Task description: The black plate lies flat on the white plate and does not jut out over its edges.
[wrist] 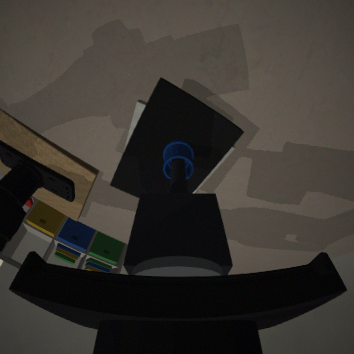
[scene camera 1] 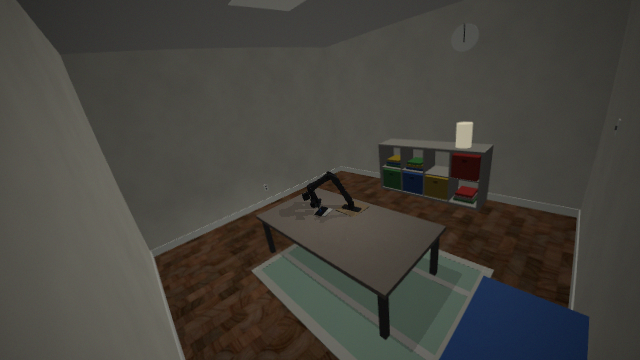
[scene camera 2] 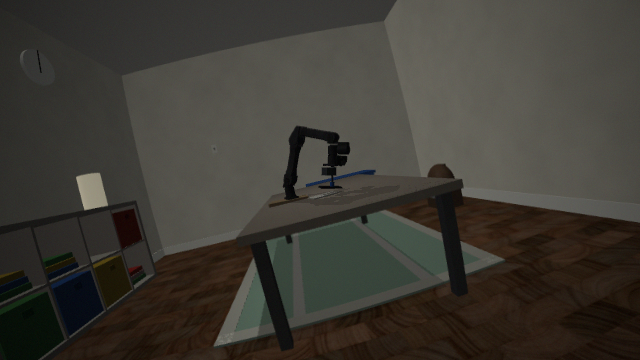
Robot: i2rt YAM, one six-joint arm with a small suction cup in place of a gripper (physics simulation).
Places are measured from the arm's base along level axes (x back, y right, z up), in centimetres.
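Where they show: hand at its tool point: (wrist: pixel 177 149) (scene camera 1: pixel 320 212) (scene camera 2: pixel 332 188); arm's base at its link origin: (wrist: pixel 34 169) (scene camera 1: pixel 351 208) (scene camera 2: pixel 291 198).
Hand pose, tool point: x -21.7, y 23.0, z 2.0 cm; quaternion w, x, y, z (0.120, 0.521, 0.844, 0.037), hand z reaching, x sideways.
Observation:
Things, the pixels of their centre, and the offset from my tool point. Level surfaces: height alone.
- black plate at the middle of its body: (wrist: pixel 169 158) (scene camera 2: pixel 330 187) (scene camera 1: pixel 321 211) dz +0.8, dx +0.9, dy -0.4 cm
- white plate at the middle of its body: (wrist: pixel 163 167) (scene camera 2: pixel 323 195) (scene camera 1: pixel 324 211) dz -2.7, dx +6.1, dy +0.3 cm
- table at its surface level: dz -3.0 cm
The black plate (scene camera 1: pixel 321 212) (scene camera 2: pixel 330 187) (wrist: pixel 170 120) hangs level under my suction cup (scene camera 1: pixel 319 206) (scene camera 2: pixel 331 184) (wrist: pixel 178 161), which is stuck to its top face. My gripper is therefore shut on the black plate. The white plate (scene camera 1: pixel 328 212) (scene camera 2: pixel 324 195) (wrist: pixel 136 120) lies on the table below it. Scene camera 2 shows a small gap between the two plates. In the wrist view the black plate covers most of the white plate. A pale strip shows at the left, and another at the lower right. The black plate looks turned relative to the white one.
The arm stands on a wooden board (scene camera 1: pixel 345 212) (scene camera 2: pixel 280 203) (wrist: pixel 82 175) on the table (scene camera 1: pixel 350 240) (scene camera 2: pixel 280 215) (wrist: pixel 300 100), close beside the plates. A shelf unit (scene camera 1: pixel 425 144) with bins and a lamp (scene camera 1: pixel 464 135) stands by the wall. A blue surface (scene camera 1: pixel 525 320) is near the table.

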